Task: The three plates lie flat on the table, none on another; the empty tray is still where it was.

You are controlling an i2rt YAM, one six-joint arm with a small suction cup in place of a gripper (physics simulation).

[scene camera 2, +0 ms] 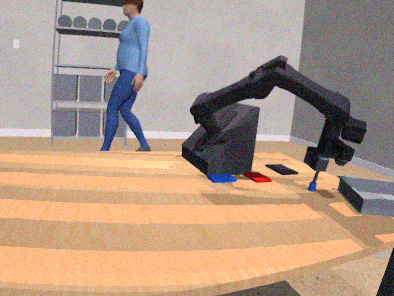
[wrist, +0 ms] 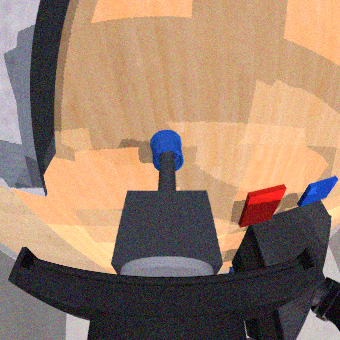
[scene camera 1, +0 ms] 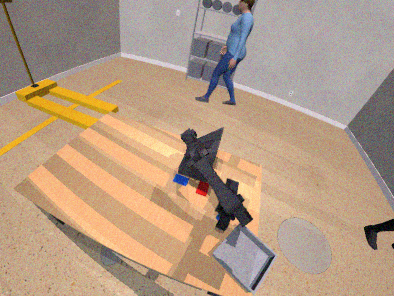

A red plate [wrist: 259, 205] and a grey tray [scene camera 1: 246, 257] rest on the table. I also see my suction cup [wrist: 165, 139].
